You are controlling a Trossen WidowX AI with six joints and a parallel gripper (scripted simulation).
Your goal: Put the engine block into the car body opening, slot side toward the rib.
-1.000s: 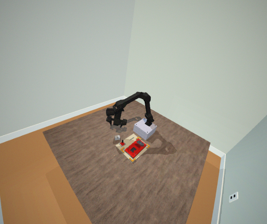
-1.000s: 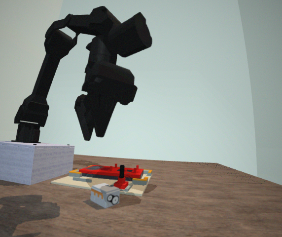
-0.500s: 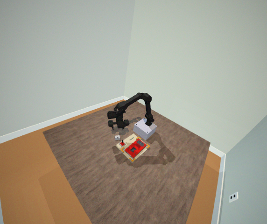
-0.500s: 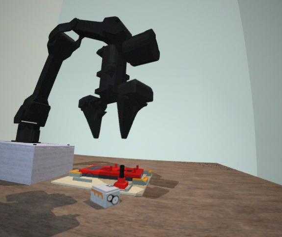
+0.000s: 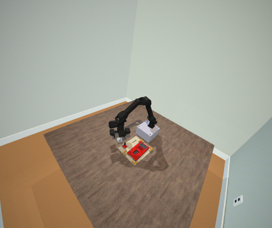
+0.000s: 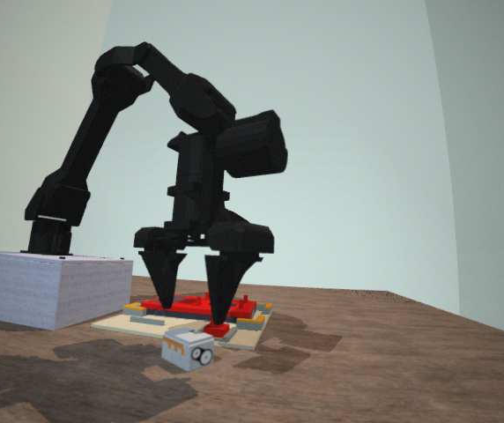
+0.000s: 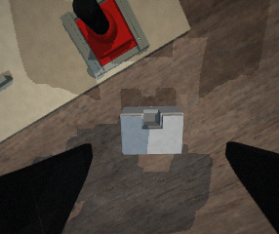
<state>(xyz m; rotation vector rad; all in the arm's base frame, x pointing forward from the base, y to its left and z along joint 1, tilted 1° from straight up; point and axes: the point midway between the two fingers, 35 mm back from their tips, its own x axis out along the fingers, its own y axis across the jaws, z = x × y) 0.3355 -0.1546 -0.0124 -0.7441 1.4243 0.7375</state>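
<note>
The engine block is 3 cm below my gripper tip and 1 cm to the left of it. The rest, counted from my gripper tip: black post 8 cm to the left, 2 cm below, 2 cm ahead.
</note>
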